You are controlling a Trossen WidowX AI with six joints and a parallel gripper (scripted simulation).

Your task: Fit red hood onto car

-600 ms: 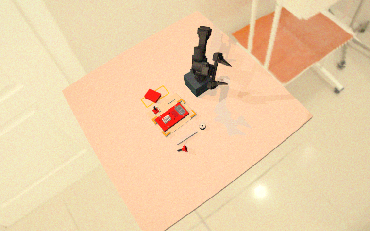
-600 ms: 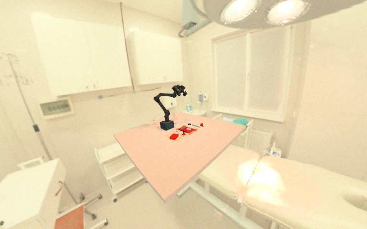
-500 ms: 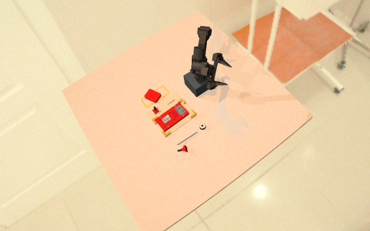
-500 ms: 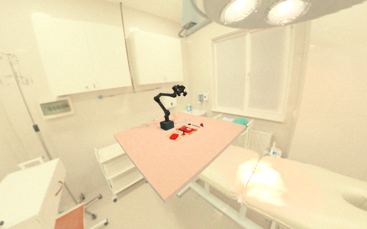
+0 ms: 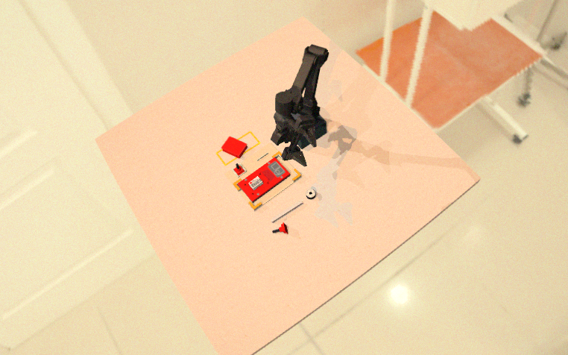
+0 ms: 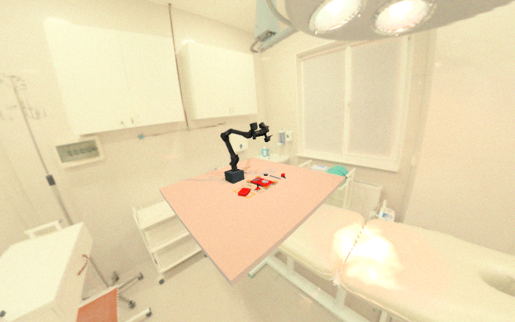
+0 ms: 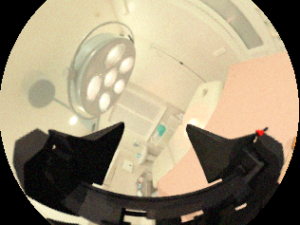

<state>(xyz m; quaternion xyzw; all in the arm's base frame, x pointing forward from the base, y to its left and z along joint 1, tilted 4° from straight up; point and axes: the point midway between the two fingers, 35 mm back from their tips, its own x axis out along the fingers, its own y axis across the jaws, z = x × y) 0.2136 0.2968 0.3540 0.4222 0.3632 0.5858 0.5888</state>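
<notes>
The red hood lies 130 mm ahead of my gripper tip, 460 mm to the right of it and 430 mm below it. Round my gripper tip: thin axle rod 90 mm ahead, 70 mm to the right, 440 mm below; then wheel 30 mm behind, 80 mm to the right, 440 mm below; then grey engine block 140 mm ahead, 240 mm to the right, 420 mm below.
</notes>
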